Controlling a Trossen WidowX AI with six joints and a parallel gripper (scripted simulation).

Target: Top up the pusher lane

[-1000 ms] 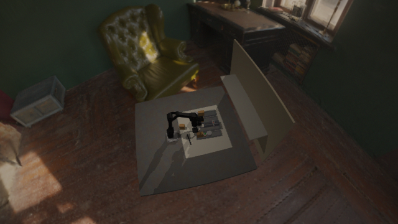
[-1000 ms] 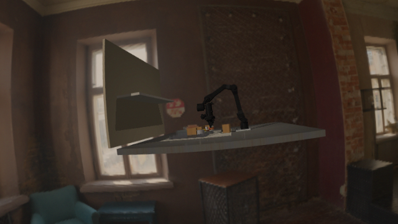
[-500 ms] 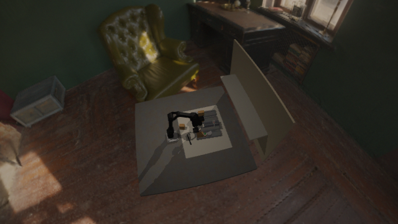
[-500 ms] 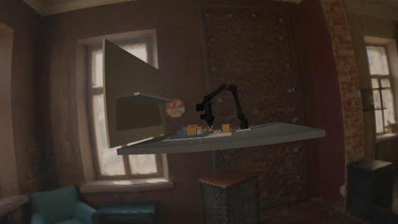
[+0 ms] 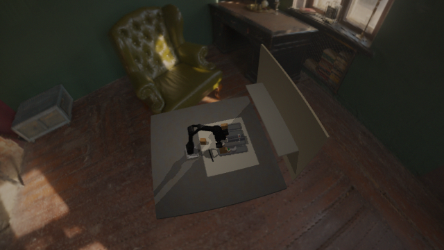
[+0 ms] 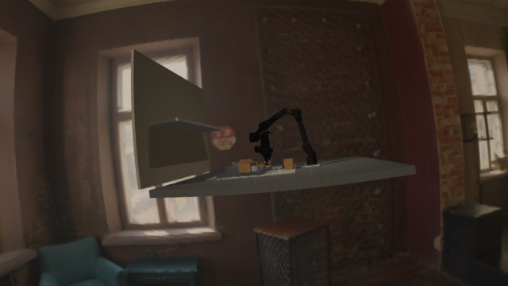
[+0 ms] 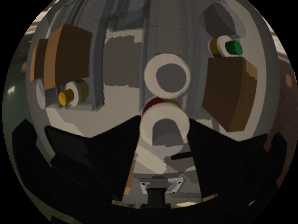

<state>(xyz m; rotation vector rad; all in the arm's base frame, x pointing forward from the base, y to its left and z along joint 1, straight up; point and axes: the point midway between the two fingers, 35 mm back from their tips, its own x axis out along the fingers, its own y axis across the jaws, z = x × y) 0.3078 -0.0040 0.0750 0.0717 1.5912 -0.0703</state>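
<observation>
The dark rod is 100 mm behind my gripper tip, 90 mm to the right of it and 50 mm below it. From my gripper tip the other things lie so: lane rack 170 mm ahead, 10 mm to the left, 30 mm below.
</observation>
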